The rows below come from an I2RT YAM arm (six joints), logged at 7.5 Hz.
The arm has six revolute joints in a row. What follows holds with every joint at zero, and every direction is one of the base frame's.
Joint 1 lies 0.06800 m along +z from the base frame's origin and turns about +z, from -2.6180 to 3.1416 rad.
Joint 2 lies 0.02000 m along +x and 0.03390 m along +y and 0.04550 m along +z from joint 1 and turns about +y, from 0.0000 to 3.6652 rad.
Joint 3 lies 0.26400 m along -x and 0.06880 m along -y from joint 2 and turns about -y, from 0.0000 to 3.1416 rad.
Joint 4 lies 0.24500 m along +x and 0.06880 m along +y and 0.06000 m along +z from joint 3 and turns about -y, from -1.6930 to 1.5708 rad.
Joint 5 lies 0.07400 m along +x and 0.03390 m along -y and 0.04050 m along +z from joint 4 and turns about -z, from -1.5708 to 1.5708 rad.
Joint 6 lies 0.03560 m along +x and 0.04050 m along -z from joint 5 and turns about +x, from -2.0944 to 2.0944 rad.
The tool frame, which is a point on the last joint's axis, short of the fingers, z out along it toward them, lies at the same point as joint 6; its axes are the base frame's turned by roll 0.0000, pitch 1.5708 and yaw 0.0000 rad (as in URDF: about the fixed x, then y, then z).
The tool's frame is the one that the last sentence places.
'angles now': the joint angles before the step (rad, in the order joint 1, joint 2, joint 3, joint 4, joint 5, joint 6). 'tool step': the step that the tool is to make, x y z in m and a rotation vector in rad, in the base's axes. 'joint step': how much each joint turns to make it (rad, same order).
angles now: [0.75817 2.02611 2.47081 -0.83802 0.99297 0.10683]
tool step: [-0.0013 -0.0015 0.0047 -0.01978 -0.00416 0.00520]
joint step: [-0.00041 0.00091 0.01794 0.00015 0.00126 -0.03312]
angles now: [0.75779 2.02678 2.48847 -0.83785 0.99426 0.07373]
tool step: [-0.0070 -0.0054 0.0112 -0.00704 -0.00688 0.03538]
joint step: [0.00077 -0.02222 0.01021 -0.00038 -0.02892 -0.03842]
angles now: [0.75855 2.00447 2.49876 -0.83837 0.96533 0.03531]
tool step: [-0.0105 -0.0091 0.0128 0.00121 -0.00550 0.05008]
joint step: [-0.00095 -0.04444 -0.01332 0.00011 -0.04737 -0.03264]
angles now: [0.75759 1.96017 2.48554 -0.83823 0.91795 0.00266]
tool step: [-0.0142 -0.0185 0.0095 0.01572 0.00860 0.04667]
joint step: [-0.01376 -0.09434 -0.08852 0.00091 -0.06285 -0.00296]
